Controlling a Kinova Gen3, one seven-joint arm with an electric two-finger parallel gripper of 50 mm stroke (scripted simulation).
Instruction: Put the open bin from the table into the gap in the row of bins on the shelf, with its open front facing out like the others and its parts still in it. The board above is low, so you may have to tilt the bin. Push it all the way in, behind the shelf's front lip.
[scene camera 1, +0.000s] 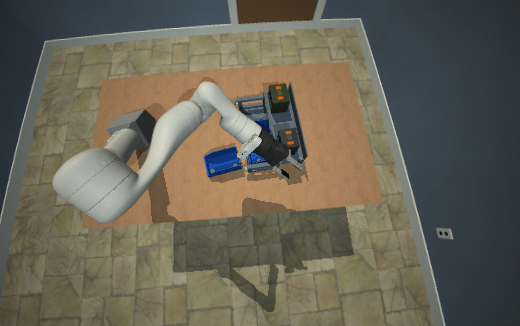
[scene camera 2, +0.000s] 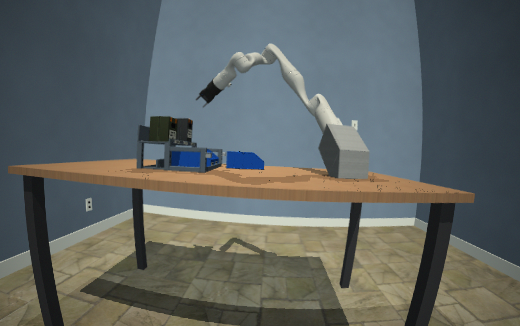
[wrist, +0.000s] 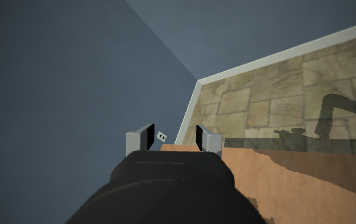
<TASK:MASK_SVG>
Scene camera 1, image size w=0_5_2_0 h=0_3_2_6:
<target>gripper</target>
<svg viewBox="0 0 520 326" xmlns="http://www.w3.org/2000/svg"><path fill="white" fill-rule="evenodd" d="M263 129L260 136L262 142L253 152L263 157L268 164L273 166L274 172L276 171L287 180L289 179L289 174L277 166L286 157L287 161L302 171L302 165L291 157L291 150Z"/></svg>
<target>blue open bin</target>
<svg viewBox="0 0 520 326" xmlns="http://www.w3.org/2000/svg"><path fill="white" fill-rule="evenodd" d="M236 146L211 152L204 157L209 177L242 169L240 159L237 158L238 151Z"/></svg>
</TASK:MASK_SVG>
